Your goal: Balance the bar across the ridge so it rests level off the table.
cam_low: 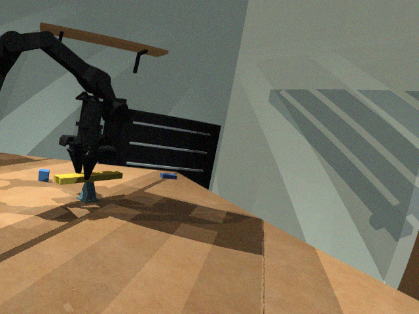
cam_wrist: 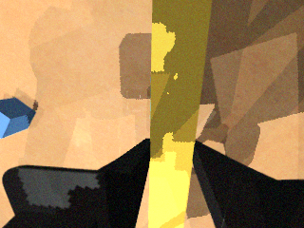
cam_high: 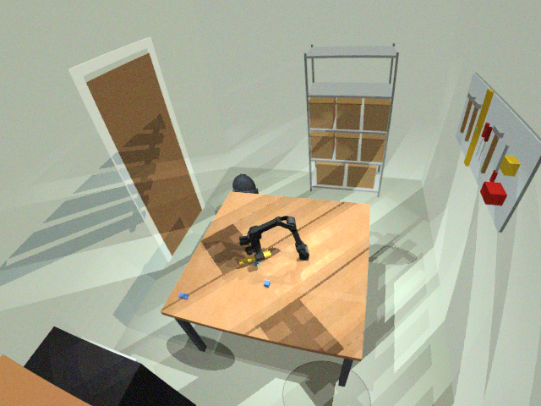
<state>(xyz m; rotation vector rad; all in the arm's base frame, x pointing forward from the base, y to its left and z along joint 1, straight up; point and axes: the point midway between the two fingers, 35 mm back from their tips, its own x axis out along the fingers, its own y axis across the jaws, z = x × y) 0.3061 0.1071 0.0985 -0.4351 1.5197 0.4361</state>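
Right now the bar is 20 mm ahead of my gripper tip and 20 mm to the left of it. The rest, counted from my gripper tip: blue cube (110 mm behind, 170 mm to the left, 50 mm below); then flat blue block (430 mm ahead, 390 mm to the left, 60 mm below).
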